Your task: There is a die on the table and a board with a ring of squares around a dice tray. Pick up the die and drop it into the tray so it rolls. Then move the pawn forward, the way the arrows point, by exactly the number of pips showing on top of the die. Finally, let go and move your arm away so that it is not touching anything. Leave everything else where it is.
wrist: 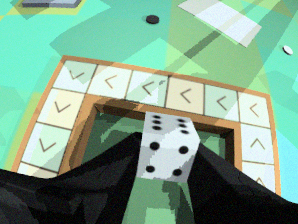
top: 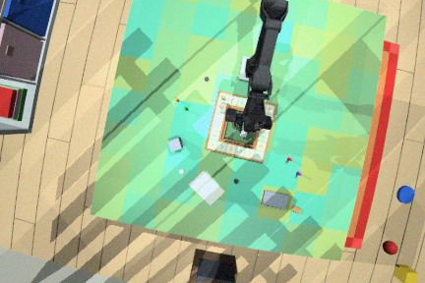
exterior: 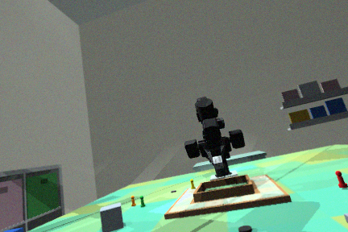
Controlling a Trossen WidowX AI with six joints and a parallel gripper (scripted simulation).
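The yellow pawn is 160 mm behind my gripper tip, 90 mm to the right of it and 60 mm below it. Also, from my gripper tip: red pawn (240 mm to the left, 120 mm ahead, 80 mm below); die (right at my gripper tip); wooden-rimmed tray (90 mm below, 30 mm behind).
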